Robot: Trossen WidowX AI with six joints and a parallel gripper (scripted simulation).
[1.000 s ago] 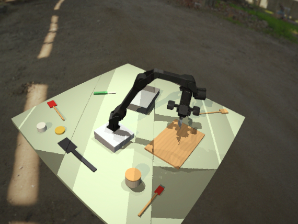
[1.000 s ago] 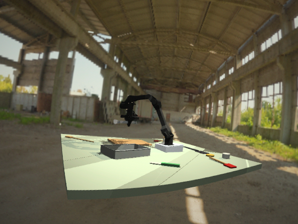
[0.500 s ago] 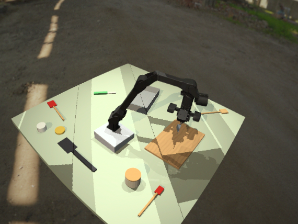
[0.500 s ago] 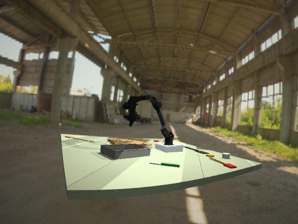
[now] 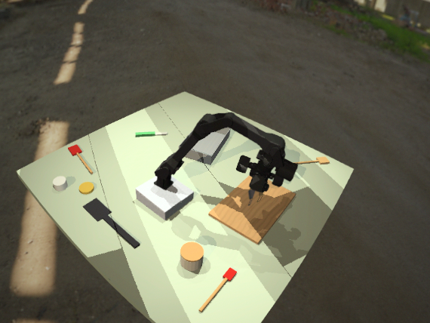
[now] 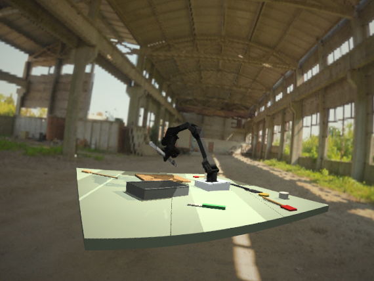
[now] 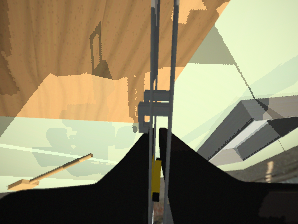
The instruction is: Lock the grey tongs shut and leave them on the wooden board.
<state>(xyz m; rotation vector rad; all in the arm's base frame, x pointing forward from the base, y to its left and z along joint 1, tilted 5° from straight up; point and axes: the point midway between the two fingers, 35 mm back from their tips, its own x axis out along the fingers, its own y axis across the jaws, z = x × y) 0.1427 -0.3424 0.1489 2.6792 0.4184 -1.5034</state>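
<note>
My gripper tip is 2 cm past the yellow slider, 1 cm to the left of it and 3 cm below it. Round my gripper tip: black spatula: 43 cm behind, 43 cm to the left, 14 cm below; then wooden board: 1 cm behind, 3 cm to the right, 13 cm below; then roasting tin: 26 cm ahead, 38 cm to the left, 11 cm below.
</note>
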